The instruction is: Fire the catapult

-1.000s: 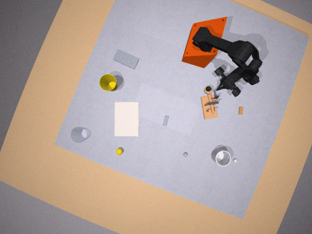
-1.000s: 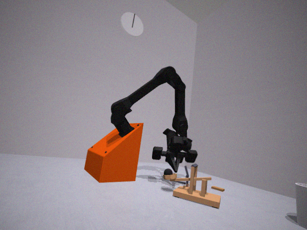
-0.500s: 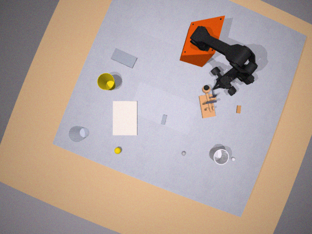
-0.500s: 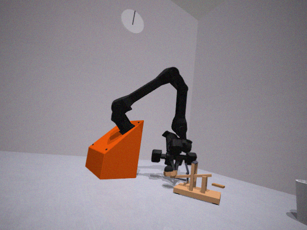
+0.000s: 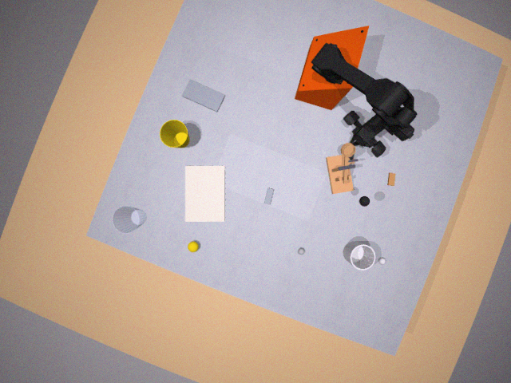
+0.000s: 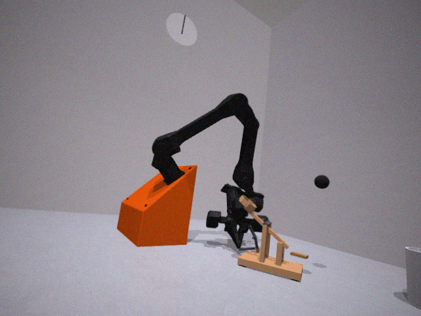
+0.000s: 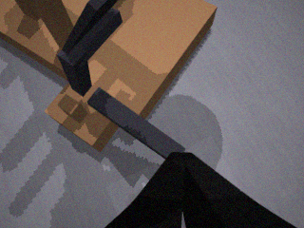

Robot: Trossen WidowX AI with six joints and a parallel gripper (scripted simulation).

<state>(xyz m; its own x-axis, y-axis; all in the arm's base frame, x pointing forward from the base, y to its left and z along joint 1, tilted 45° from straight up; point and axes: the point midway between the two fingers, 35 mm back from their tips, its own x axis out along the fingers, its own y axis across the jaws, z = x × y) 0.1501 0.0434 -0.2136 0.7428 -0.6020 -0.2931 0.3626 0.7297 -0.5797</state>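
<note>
The dark lever is 30 mm ahead of my gripper tip, 30 mm above it and 10 mm to the left of it. From my gripper tip the other things lie so: wooden catapult 70 mm ahead, 50 mm above, 10 mm to the left; black ball 200 mm ahead, 170 mm above, 80 mm to the left; small wooden block 210 mm to the left, 30 mm ahead, 20 mm below.
</note>
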